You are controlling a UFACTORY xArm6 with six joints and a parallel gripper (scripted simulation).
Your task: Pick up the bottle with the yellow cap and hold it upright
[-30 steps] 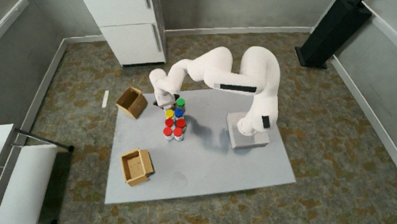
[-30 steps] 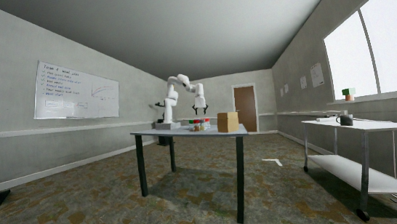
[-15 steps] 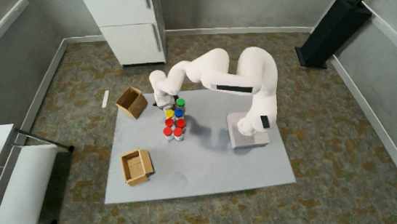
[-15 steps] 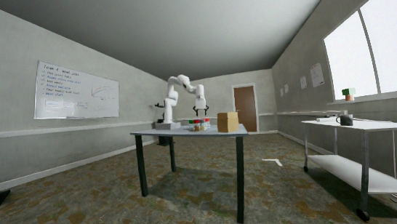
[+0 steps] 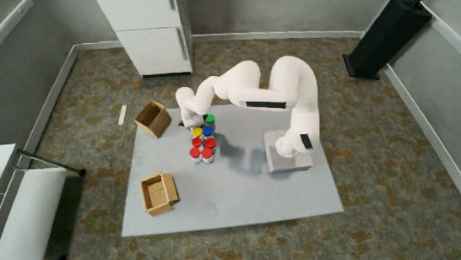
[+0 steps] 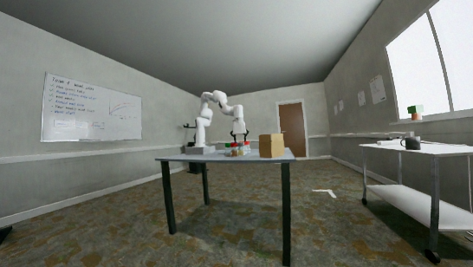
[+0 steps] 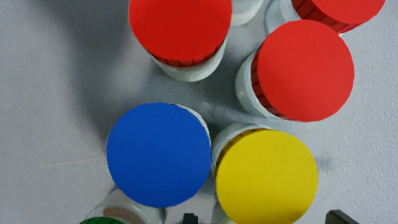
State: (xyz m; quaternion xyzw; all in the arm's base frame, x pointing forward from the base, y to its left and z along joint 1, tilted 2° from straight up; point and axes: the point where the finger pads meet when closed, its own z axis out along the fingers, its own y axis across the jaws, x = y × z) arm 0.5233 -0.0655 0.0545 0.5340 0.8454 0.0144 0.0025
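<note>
The red-capped bottle lies 90 mm to the left of my hand, 70 mm below it and 20 mm behind it. The rest, counted from my hand: green-capped bottle (70 mm below, 70 mm behind, 60 mm to the right).
</note>
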